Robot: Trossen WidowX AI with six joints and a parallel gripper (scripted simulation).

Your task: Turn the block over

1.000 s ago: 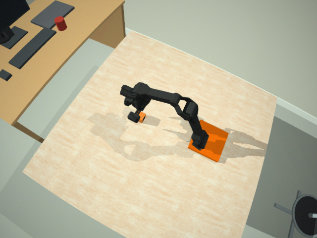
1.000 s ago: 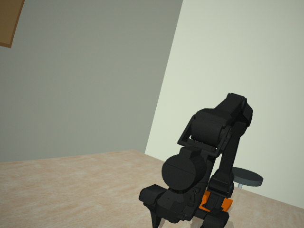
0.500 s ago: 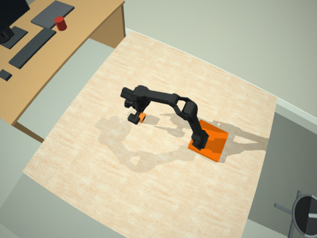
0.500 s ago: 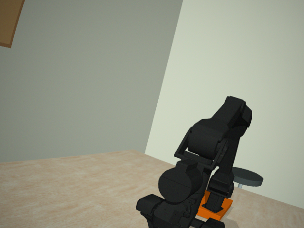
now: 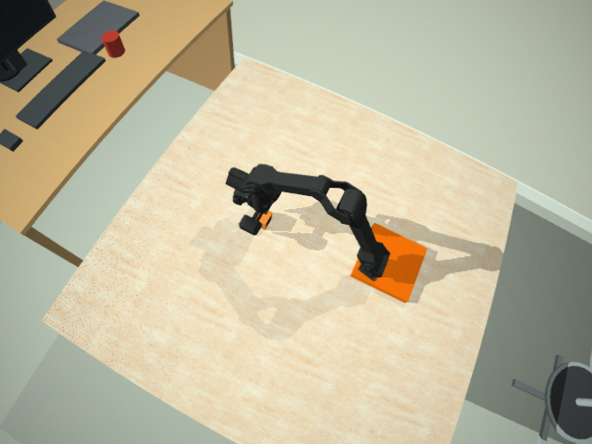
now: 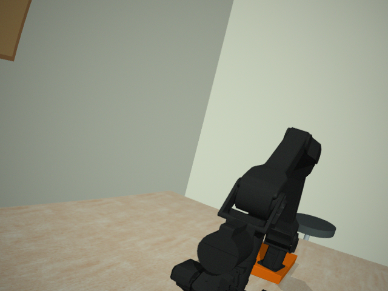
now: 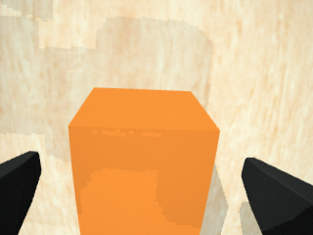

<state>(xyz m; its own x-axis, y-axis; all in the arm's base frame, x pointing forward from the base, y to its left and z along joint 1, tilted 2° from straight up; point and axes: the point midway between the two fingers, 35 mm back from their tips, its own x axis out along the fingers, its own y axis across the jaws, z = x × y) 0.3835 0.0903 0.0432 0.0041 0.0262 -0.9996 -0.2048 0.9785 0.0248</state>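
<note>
My gripper tip is now 1 cm past the orange block and 1 cm above it.
</note>
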